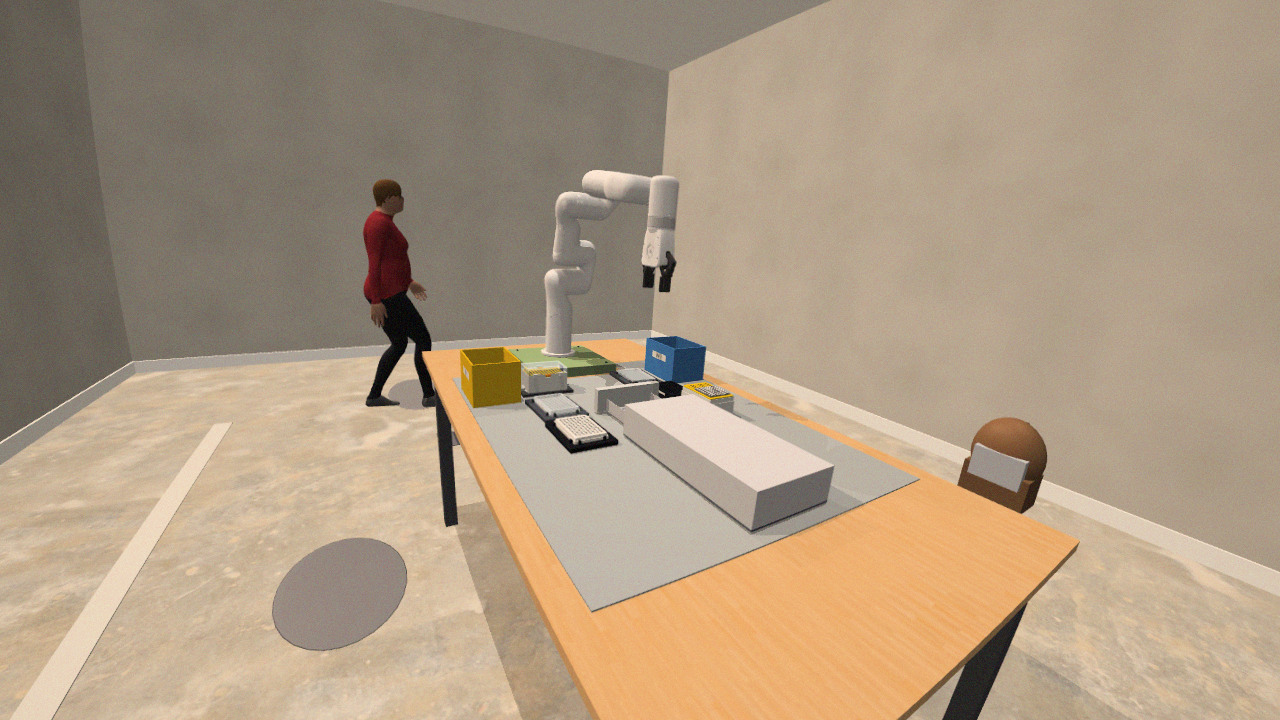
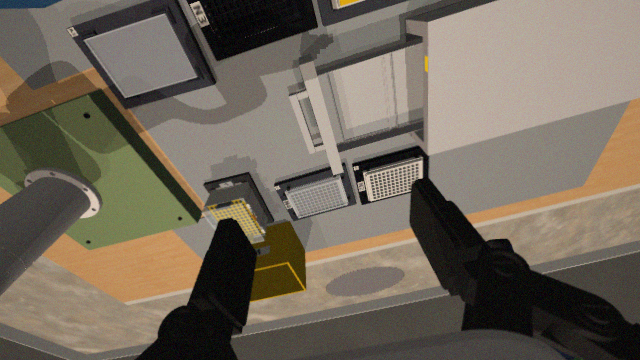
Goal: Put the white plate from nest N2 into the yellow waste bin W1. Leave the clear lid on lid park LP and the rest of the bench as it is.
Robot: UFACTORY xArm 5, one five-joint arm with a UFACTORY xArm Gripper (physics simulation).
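Frame: origin at the arm's base, x left, y back, z up, level; millimetres.
Seen in the pictures: gripper, between the fingertips: (image 1: 655,289) (image 2: 326,219); arm's base, origin of its link: (image 1: 558,353) (image 2: 67,192).
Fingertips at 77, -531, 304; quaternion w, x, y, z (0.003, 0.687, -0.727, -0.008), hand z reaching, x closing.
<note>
Offsets run from my fingertips to a thing's middle, as dx, dy, dz. "pt": to the spot under its first point.
A white plate with a grid of wells @(pt -266, -135, -310) (image 1: 581,428) (image 2: 393,179) sits in a black nest; its label is too small to read, so I cannot confirm that it is N2. Beside it, a pale plate or lid with a clear look @(-261, +52, -314) (image 1: 558,405) (image 2: 317,197) sits on another dark holder, its label also unreadable. A flat grey-white piece @(+87, +228, -318) (image 1: 634,375) (image 2: 142,55) lies on a holder near the arm base. The yellow waste bin @(-398, +232, -274) (image 1: 490,377) (image 2: 287,242) stands at the table's left edge. My gripper (image 1: 657,284) (image 2: 326,219) is open and empty, high above the bench.
A long white housing (image 1: 725,447) (image 2: 525,65) has an extended drawer with a front panel @(pt -82, -17, -291) (image 1: 626,396) (image 2: 322,117). A clear box with a yellow rack @(-235, +230, -295) (image 1: 544,377) (image 2: 240,215) stands beside the yellow bin. A blue bin @(+248, +236, -274) (image 1: 675,359) stands opposite. A person (image 1: 386,259) stands behind the table.
</note>
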